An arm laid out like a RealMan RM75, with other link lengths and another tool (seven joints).
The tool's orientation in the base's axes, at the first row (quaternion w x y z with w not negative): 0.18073 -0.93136 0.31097 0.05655
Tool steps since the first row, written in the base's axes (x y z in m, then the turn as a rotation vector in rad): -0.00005 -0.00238 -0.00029 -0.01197 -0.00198 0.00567; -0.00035 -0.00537 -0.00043 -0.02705 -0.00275 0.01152; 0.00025 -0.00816 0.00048 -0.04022 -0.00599 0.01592; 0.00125 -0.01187 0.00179 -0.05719 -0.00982 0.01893; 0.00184 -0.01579 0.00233 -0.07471 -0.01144 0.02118; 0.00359 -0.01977 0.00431 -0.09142 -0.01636 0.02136; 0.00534 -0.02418 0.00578 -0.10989 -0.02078 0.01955; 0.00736 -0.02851 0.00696 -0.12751 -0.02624 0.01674; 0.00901 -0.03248 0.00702 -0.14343 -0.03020 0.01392; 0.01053 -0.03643 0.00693 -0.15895 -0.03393 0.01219; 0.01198 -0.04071 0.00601 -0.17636 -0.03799 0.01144; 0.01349 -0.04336 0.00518 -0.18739 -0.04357 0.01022
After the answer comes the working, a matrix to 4 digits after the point.
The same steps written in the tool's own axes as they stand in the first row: 0.00135 0.00188 -0.00062 -0.00971 0.00694 -0.00608; 0.00281 0.00432 -0.00160 -0.02262 0.01479 -0.01191; 0.00466 0.00575 -0.00348 -0.03230 0.02376 -0.01729; 0.00724 0.00751 -0.00607 -0.04440 0.03587 -0.02163; 0.00979 0.00990 -0.00802 -0.05800 0.04690 -0.02444; 0.01298 0.01120 -0.01133 -0.06866 0.06051 -0.02656; 0.01653 0.01298 -0.01432 -0.08058 0.07541 -0.02665; 0.02031 0.01462 -0.01701 -0.09102 0.09087 -0.02620; 0.02383 0.01656 -0.01853 -0.10093 0.10420 -0.02516; 0.02727 0.01860 -0.01990 -0.11089 0.11680 -0.02505; 0.03103 0.02118 -0.02063 -0.12238 0.13047 -0.02599; 0.03390 0.02249 -0.02084 -0.12783 0.14159 -0.02701
The tool's axes in the first row as the columns of a matrix, in the base's axes (rounded; the answer above uses it unrounded):
0.8002 -0.5997 0.0071
-0.5588 -0.7413 0.3718
-0.2177 -0.3015 -0.9283

